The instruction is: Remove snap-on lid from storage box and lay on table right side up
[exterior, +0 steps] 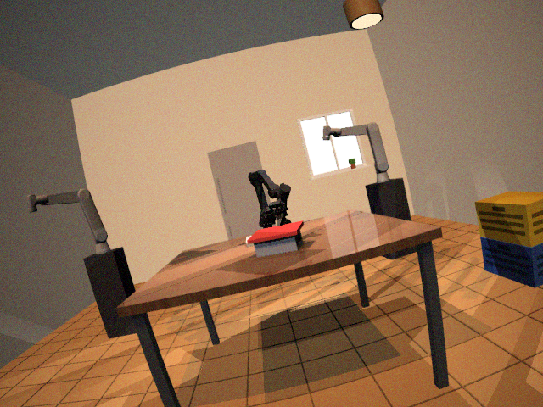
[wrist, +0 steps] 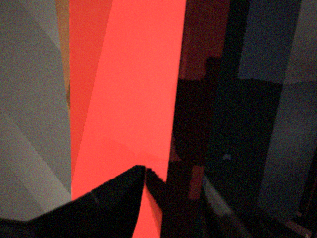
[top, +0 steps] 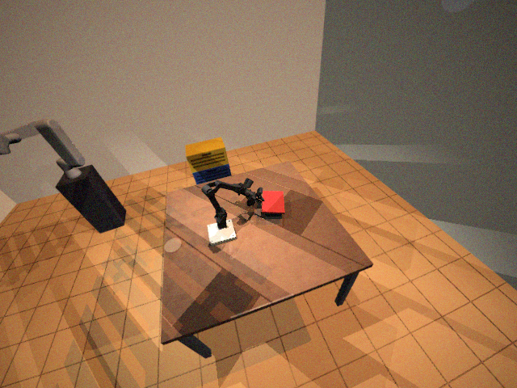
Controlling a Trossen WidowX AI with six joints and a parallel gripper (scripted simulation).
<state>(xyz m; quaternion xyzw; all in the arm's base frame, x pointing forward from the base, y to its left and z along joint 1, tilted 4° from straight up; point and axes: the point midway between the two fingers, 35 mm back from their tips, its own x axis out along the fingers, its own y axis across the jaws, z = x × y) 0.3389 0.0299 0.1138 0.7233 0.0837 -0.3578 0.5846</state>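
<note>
The red lid lies 70 mm ahead of my gripper tip and 30 mm to the right of it. From my gripper tip the other things lie so: grey storage box: 70 mm ahead, 30 mm to the right, 50 mm below.
</note>
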